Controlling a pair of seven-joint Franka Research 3 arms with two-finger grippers.
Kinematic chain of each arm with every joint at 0, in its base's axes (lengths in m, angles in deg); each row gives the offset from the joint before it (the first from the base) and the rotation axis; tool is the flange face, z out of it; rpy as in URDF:
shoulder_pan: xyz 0 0 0.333 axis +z
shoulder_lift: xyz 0 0 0 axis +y
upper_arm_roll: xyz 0 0 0.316 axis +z
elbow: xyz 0.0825 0 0 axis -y
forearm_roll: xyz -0.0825 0 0.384 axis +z
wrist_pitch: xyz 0 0 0 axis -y
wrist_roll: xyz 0.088 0 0 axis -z
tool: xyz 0 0 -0.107 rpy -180 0 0
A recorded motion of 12 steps. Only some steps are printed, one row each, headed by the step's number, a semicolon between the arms.
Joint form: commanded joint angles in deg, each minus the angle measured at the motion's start. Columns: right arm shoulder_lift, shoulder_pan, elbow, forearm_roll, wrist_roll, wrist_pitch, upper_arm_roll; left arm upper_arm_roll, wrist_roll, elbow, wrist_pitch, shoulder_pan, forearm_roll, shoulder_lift.
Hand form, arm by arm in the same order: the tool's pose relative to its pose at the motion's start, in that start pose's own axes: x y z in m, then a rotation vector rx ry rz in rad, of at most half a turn. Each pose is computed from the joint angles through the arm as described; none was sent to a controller.
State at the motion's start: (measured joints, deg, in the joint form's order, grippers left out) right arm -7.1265 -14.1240 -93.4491 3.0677 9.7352 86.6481 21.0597; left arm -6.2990 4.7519 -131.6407 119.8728 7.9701 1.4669 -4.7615
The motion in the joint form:
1: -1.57 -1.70 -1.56 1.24 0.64 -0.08 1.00; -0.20 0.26 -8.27 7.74 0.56 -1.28 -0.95
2: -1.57 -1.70 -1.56 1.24 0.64 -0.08 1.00; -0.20 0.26 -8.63 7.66 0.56 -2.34 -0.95
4: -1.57 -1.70 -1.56 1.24 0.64 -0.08 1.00; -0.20 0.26 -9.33 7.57 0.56 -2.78 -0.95
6: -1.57 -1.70 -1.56 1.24 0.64 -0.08 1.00; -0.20 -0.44 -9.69 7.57 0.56 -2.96 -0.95
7: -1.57 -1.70 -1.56 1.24 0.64 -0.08 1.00; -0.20 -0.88 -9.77 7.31 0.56 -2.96 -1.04
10: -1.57 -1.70 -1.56 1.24 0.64 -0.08 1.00; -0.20 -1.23 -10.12 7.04 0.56 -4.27 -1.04
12: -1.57 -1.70 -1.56 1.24 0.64 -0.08 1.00; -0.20 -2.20 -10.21 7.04 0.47 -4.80 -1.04
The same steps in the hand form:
1: -0.0076 0.0018 0.0006 0.0086 -0.0054 0.0237; -0.0229 0.0014 0.0459 -0.0175 0.0086 -0.0130
2: -0.0076 0.0018 0.0006 0.0086 -0.0054 0.0237; -0.0247 0.0022 0.0488 -0.0329 0.0022 -0.0242
4: -0.0076 0.0018 0.0006 0.0086 -0.0054 0.0237; -0.0282 0.0029 0.0543 -0.0402 -0.0110 -0.0288
6: -0.0076 0.0018 0.0006 0.0086 -0.0054 0.0237; -0.0300 0.0033 0.0571 -0.0431 -0.0173 -0.0430
7: -0.0076 0.0018 0.0006 0.0086 -0.0054 0.0237; -0.0309 0.0034 0.0574 -0.0433 -0.0219 -0.0506
10: -0.0076 0.0018 0.0006 0.0086 -0.0054 0.0237; -0.0331 0.0044 0.0604 -0.0620 -0.0314 -0.0706
12: -0.0076 0.0018 0.0006 0.0086 -0.0054 0.0237; -0.0334 0.0055 0.0611 -0.0689 -0.0331 -0.0917

